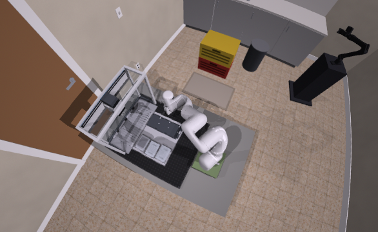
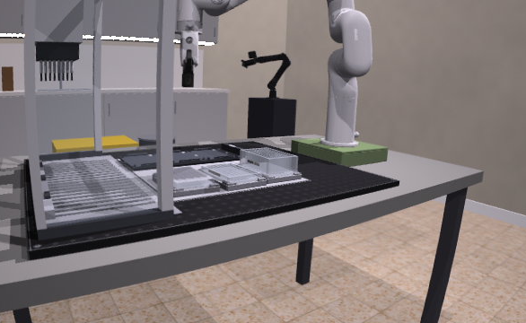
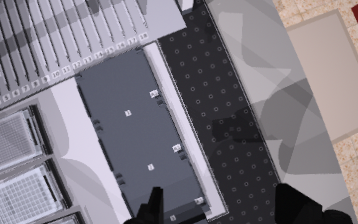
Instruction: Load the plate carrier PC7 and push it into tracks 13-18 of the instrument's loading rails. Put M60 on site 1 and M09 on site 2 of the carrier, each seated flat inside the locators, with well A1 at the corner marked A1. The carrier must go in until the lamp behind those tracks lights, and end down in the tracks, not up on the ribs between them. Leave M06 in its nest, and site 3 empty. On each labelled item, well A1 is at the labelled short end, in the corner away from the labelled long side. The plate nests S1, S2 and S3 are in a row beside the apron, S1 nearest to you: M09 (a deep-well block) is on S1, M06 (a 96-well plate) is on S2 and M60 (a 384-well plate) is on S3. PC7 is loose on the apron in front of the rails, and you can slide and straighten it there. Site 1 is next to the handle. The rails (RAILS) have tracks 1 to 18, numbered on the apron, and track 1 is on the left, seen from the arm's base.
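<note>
My gripper is now 32 cm to the right of the deep-well block M09, 19 cm above it and 1 cm past it. Round my hand: plate carrier PC7: 19 cm below, 7 cm to the left, 7 cm ahead; plate nest S1: 32 cm to the left, 20 cm below, 1 cm behind; frame post: 42 cm to the left, 34 cm ahead, 4 cm above.
</note>
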